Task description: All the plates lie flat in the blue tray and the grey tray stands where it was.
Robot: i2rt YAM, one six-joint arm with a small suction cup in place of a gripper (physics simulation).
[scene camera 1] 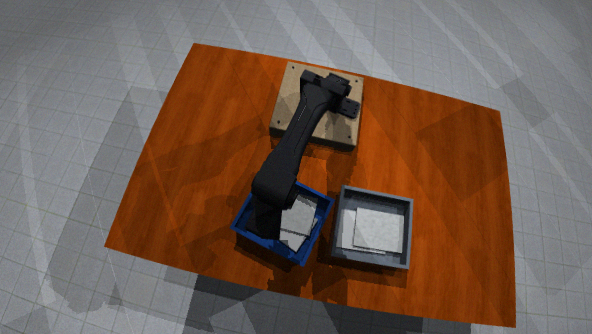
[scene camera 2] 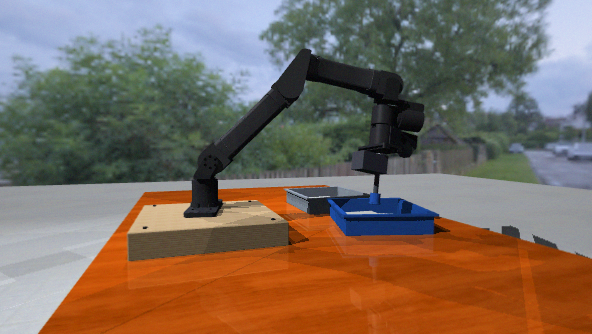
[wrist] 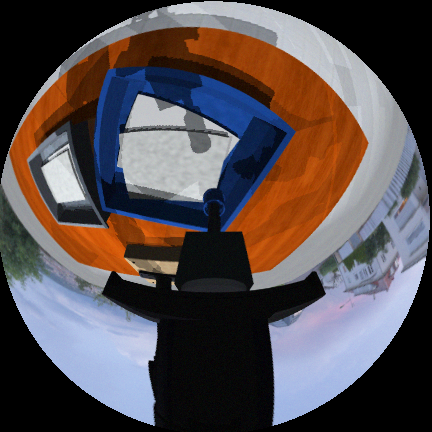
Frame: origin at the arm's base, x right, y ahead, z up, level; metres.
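Seen in the pictures: hand, tool point: (scene camera 2: 374, 204) (wrist: 213, 197); arm's base, link origin: (scene camera 2: 205, 209) (wrist: 163, 276).
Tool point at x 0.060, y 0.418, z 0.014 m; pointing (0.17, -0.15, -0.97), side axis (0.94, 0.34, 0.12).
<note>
Pixels of each thing's top centre, then the offset from my tool point to it. Level surfaces: height alone.
- blue tray, top centre: (wrist: 173, 165) (scene camera 2: 375, 205) (scene camera 1: 283, 213) dx -0.060, dy +0.027, dz -0.014 m
- mottled grey-white plate, top centre: (wrist: 168, 169) (scene camera 1: 288, 210) dx -0.070, dy +0.003, dz -0.049 m
- grey tray, top centre: (wrist: 55, 190) (scene camera 1: 375, 226) (scene camera 2: 325, 191) dx -0.337, dy -0.047, dz -0.014 m
- mottled plate, top centre: (wrist: 59, 181) (scene camera 1: 379, 230) dx -0.365, dy -0.050, dz -0.049 m
- orange table, surface height: dz -0.064 m
The blue tray (scene camera 1: 318, 233) (scene camera 2: 390, 226) (wrist: 106, 135) holds a mottled grey-white plate (scene camera 1: 298, 215) (wrist: 170, 160), which lies overlapping a white plate (scene camera 1: 295, 243) (wrist: 150, 114). Whether the upper one is slightly tilted is hard to tell. The grey tray (scene camera 1: 411, 235) (scene camera 2: 320, 206) (wrist: 75, 220) stands beside the blue tray. In it a mottled plate (scene camera 1: 380, 231) (wrist: 65, 177) lies over a white plate (scene camera 1: 347, 231). My suction cup (scene camera 2: 375, 199) (wrist: 213, 196) is empty, over the blue tray near its rim, apart from the plates. The arm hides part of the blue tray in scene camera 1.
The arm's wooden base block (scene camera 1: 280, 107) (scene camera 2: 207, 243) stands at the back of the orange table (scene camera 1: 450, 280) (scene camera 2: 250, 295). A narrow strip of table lies between the two trays. The upstanding walls of both trays surround the plates.
</note>
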